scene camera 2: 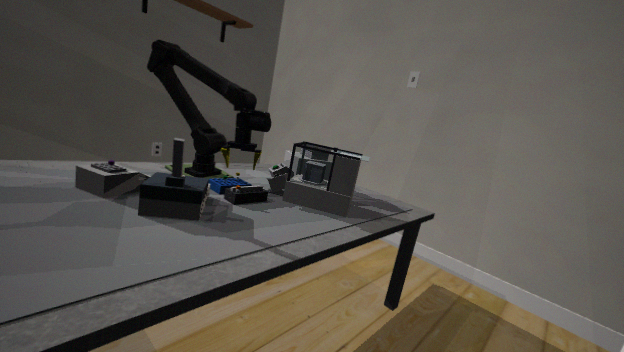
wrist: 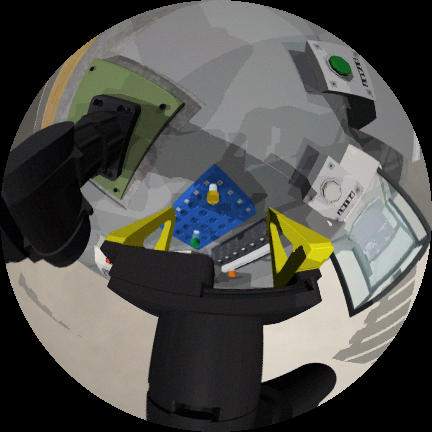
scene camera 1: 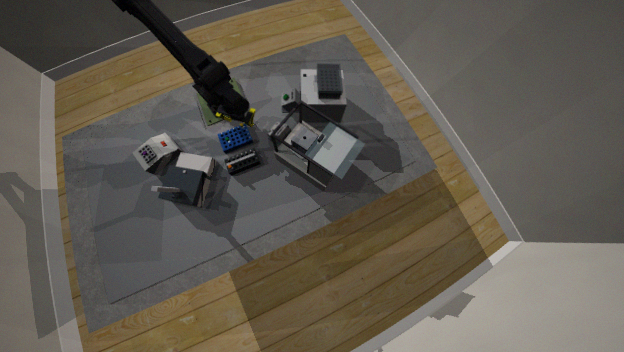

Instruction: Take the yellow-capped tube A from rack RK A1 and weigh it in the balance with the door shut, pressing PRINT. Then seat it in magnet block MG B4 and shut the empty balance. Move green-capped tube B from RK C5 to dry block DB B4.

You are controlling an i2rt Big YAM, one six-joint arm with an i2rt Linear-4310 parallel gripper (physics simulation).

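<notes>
My gripper (scene camera 1: 237, 120) (scene camera 2: 241, 167) (wrist: 219, 211) is open and empty, above the blue rack (scene camera 1: 236, 146) (scene camera 2: 219, 186) (wrist: 242, 202). The yellow-capped tube A (wrist: 213, 196) stands upright in the rack's far part, between and beyond the fingertips in the wrist view. The green-capped tube B (scene camera 1: 227, 139) (wrist: 195, 242) stands in the rack nearer the left finger. The black magnet block (scene camera 1: 243, 163) (scene camera 2: 247, 197) with a white bar lies beside the rack. The balance (scene camera 2: 317, 198) has its glass top door (scene camera 1: 339, 149) slid open; its pan (scene camera 1: 303, 137) holds no tube. The PRINT button (wrist: 331, 191) is beside it.
A grey block with wells (scene camera 1: 329, 80) sits on a white device behind the balance. A green START button (scene camera 1: 286, 97) (wrist: 340, 65) stands near it. A dark box with an upright handle (scene camera 1: 185, 182) (scene camera 2: 170, 200) and a keypad box (scene camera 1: 160, 145) (scene camera 2: 102, 180) stand left of the rack.
</notes>
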